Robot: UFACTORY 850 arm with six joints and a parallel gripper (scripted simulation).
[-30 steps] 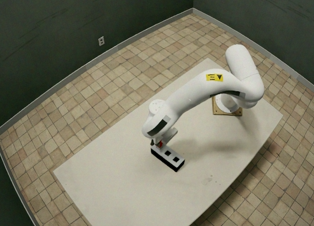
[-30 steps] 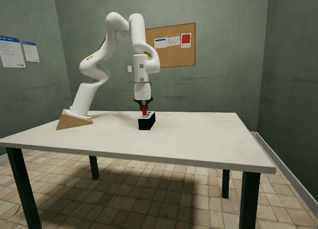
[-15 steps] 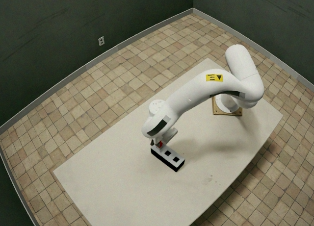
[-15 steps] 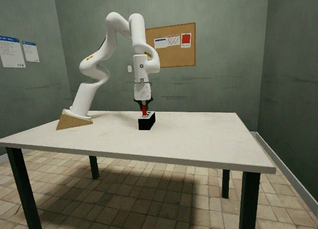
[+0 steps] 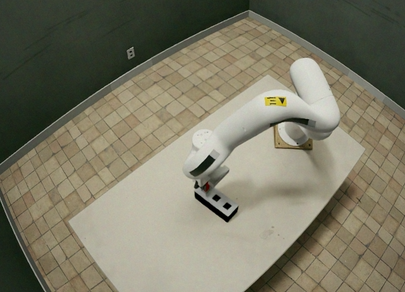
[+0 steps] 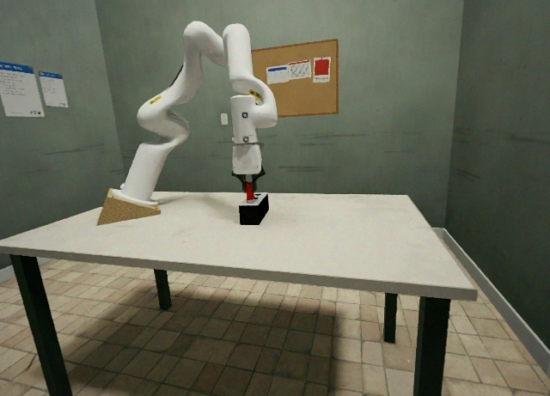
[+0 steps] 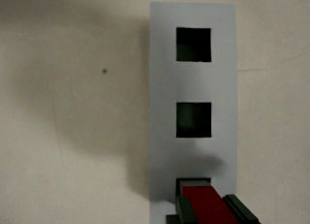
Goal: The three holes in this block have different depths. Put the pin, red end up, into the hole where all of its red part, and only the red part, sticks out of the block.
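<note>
My hand is 1 cm above the pin. The rest, counted from my hand: black block (9 cm below, 6 cm to the left).
</note>
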